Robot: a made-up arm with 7 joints. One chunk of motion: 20 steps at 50 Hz.
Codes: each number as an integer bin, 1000 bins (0 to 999) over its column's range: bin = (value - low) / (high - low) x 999, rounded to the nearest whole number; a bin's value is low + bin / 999 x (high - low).
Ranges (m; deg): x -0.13..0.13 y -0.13..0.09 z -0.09..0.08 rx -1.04..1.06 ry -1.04..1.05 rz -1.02..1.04
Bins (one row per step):
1: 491 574 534 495 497 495
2: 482 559 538 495 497 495
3: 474 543 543 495 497 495
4: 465 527 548 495 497 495
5: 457 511 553 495 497 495
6: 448 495 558 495 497 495
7: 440 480 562 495 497 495
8: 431 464 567 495 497 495
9: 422 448 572 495 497 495
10: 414 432 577 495 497 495
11: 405 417 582 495 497 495
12: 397 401 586 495 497 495
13: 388 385 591 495 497 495
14: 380 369 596 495 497 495
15: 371 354 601 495 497 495
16: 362 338 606 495 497 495
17: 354 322 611 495 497 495
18: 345 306 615 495 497 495
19: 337 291 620 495 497 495
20: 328 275 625 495 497 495
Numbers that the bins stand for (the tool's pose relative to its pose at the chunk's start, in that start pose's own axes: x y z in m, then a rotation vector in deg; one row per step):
1: -0.0022 -0.0036 0.0009 0.00 0.00 0.00
2: -0.0046 -0.0069 0.0016 0.00 0.00 0.00
3: -0.0066 -0.0104 0.0024 0.00 0.00 0.00
4: -0.0090 -0.0139 0.0033 0.00 0.00 0.00
5: -0.0111 -0.0175 0.0041 0.00 0.00 0.00
6: -0.0134 -0.0210 0.0050 0.00 0.00 0.00
7: -0.0155 -0.0243 0.0056 0.00 0.00 0.00
8: -0.0178 -0.0278 0.0065 0.00 0.00 0.00
9: -0.0202 -0.0313 0.0073 0.00 0.00 0.00
10: -0.0223 -0.0349 0.0082 0.00 0.00 0.00
11: -0.0246 -0.0382 0.0090 0.00 0.00 0.00
12: -0.0267 -0.0417 0.0097 0.00 0.00 0.00
13: -0.0290 -0.0452 0.0106 0.00 0.00 0.00
14: -0.0311 -0.0487 0.0114 0.00 0.00 0.00
15: -0.0334 -0.0520 0.0123 0.00 0.00 0.00
16: -0.0358 -0.0556 0.0131 0.00 0.00 0.00
17: -0.0379 -0.0591 0.0140 0.00 0.00 0.00
18: -0.0402 -0.0626 0.0147 0.00 0.00 0.00
19: -0.0423 -0.0659 0.0155 0.00 0.00 0.00
20: -0.0446 -0.0694 0.0164 0.00 0.00 0.00

